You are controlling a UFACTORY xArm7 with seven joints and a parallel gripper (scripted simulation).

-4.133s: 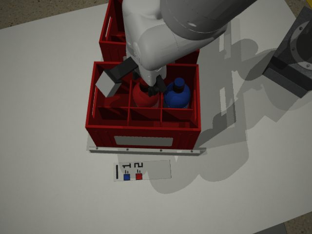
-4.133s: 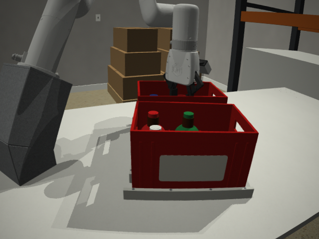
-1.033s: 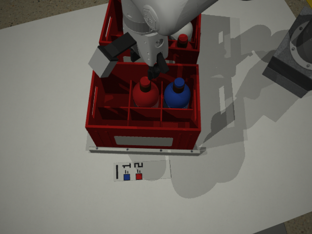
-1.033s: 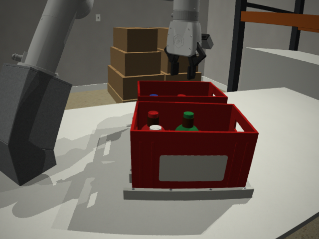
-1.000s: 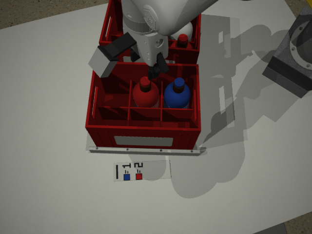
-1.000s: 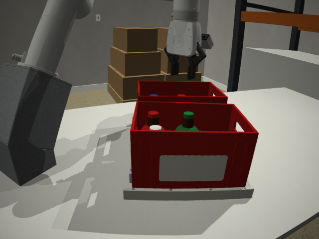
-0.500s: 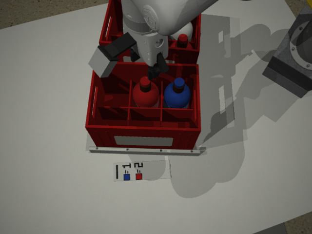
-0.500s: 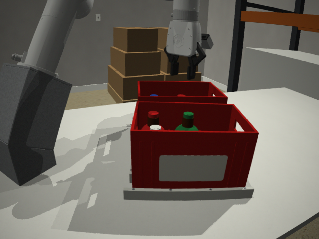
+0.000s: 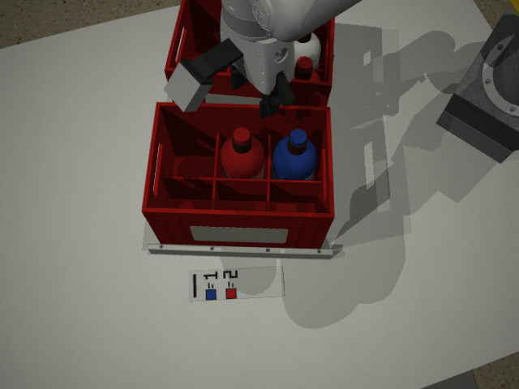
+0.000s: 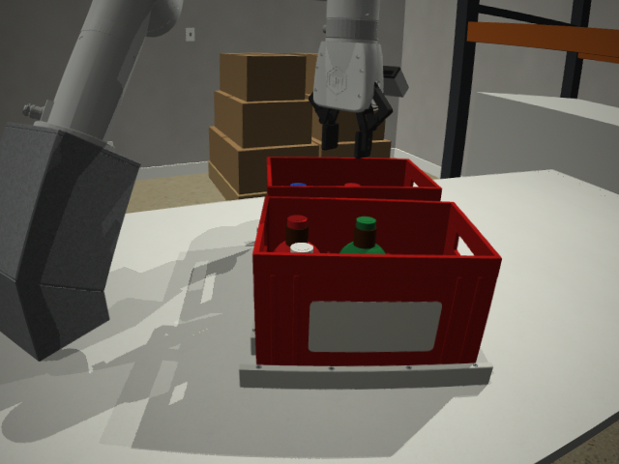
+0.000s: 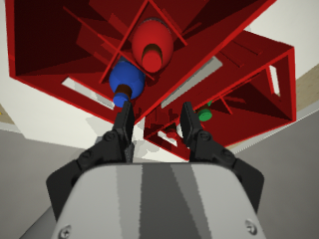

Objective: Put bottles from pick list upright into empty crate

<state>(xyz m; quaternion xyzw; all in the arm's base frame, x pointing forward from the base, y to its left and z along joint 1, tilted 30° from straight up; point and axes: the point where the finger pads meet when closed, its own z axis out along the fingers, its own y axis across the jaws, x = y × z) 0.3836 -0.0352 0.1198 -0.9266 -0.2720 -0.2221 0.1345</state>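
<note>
Right now the green bottle is 120 mm to the right of my hand and 150 mm below it. Round my hand: red bottle 20 mm ahead, 30 mm to the left, 150 mm below; then white bottle 90 mm behind, 200 mm to the right, 150 mm below; then blue bottle 70 mm behind, 30 mm to the left, 150 mm below.
</note>
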